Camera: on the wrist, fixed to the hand. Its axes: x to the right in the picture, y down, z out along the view.
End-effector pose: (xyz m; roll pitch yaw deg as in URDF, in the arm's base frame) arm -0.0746 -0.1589 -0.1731 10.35 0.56 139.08
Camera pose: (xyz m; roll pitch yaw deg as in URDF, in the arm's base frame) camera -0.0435 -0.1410 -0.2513 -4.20 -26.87 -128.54
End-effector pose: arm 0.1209 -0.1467 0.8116 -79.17 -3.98 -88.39
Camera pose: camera 0.0420 -0.1356 0.8440 -7.69 62.64 -0.91
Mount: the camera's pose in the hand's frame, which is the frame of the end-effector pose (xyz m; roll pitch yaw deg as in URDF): -0.0110 -0.0474 -0.0709 -4.33 -16.51 92.48
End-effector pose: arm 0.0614 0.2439 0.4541 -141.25 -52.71 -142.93
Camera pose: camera 0.1162 0.2946 0.4968 -117.65 32.04 174.89
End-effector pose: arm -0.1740 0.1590 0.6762 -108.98 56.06 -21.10
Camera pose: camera -0.1458 0.0928 0.7232 87.98 31.53 161.78
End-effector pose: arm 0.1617 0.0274 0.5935 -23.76 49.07 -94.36
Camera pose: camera 0.0931 0.0746 0.5718 45.78 2.93 2.67
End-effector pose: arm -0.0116 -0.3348 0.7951 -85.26 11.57 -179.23
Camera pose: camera -0.0101 -0.2602 0.8378 30.22 64.67 -57.12
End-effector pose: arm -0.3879 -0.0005 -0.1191 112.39 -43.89 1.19
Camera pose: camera -0.3859 0.0832 -0.1388 -125.93 -32.11 -131.00
